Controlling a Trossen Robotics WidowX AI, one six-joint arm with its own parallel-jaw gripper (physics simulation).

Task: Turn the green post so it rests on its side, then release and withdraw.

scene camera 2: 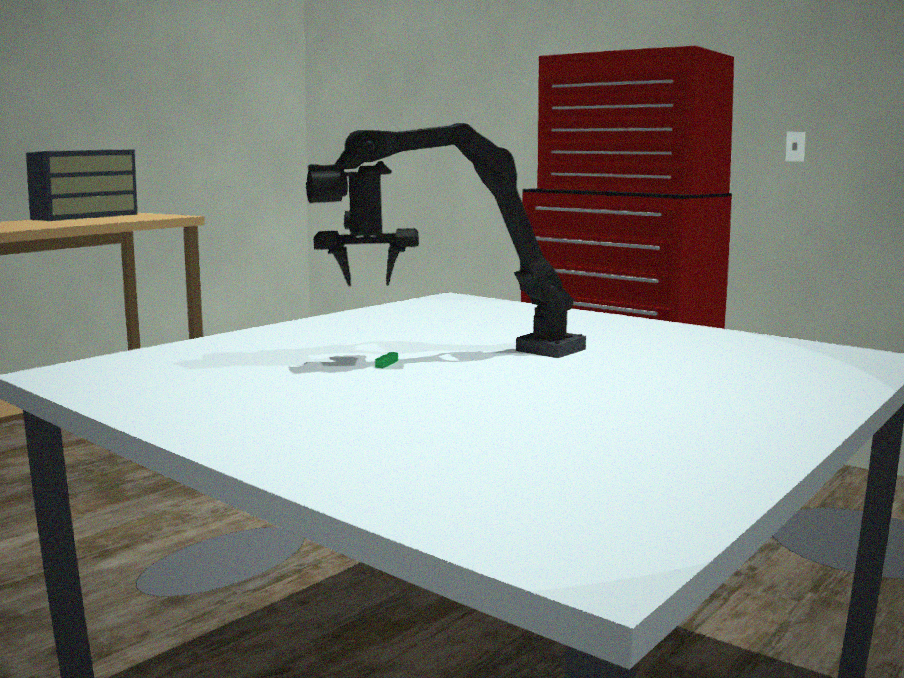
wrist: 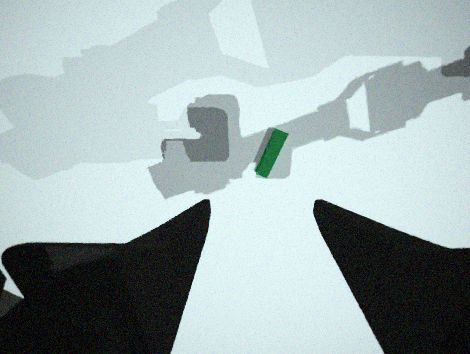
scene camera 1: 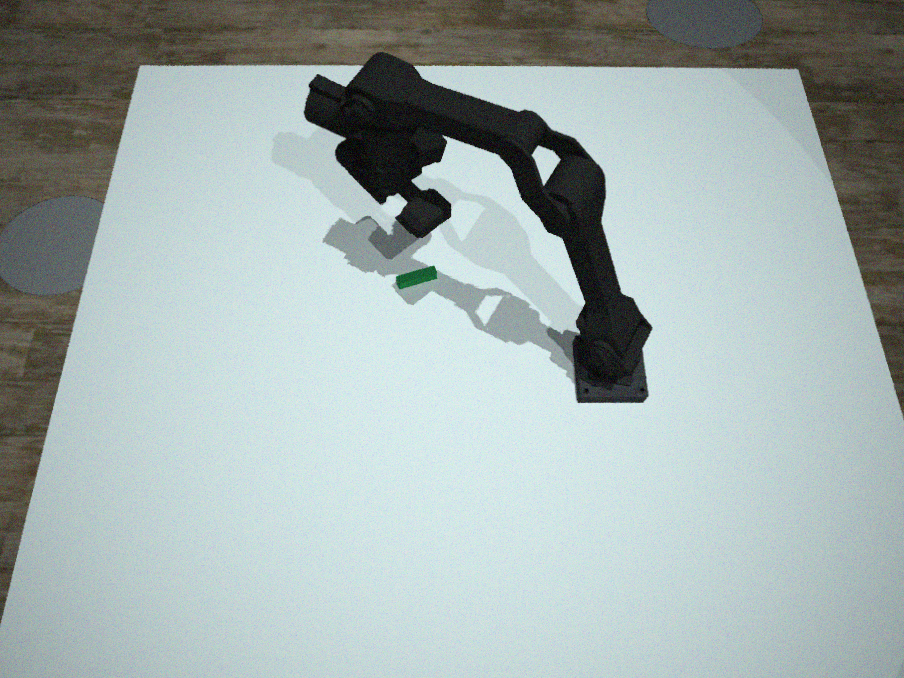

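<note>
The green post point(scene camera 1: 416, 277) point(scene camera 2: 386, 359) point(wrist: 272, 153) lies flat on its side on the white table top point(scene camera 1: 452, 510) point(scene camera 2: 511, 437). In the wrist view it lies aslant, beyond the fingertips. My gripper point(scene camera 2: 368, 284) point(wrist: 261, 205) points down with its two fingers spread wide apart. It is open and empty, and hangs well above the table, apart from the post. In scene camera 1 the fingertips are hidden behind the gripper's body.
The arm's base point(scene camera 1: 611, 386) point(scene camera 2: 551, 344) stands on the table, to the right of the post in both scene views. The arm's shadow falls around the post. A red tool cabinet point(scene camera 2: 606, 145) and a wooden bench point(scene camera 2: 167, 219) with a drawer box point(scene camera 2: 91, 184) stand beyond the table.
</note>
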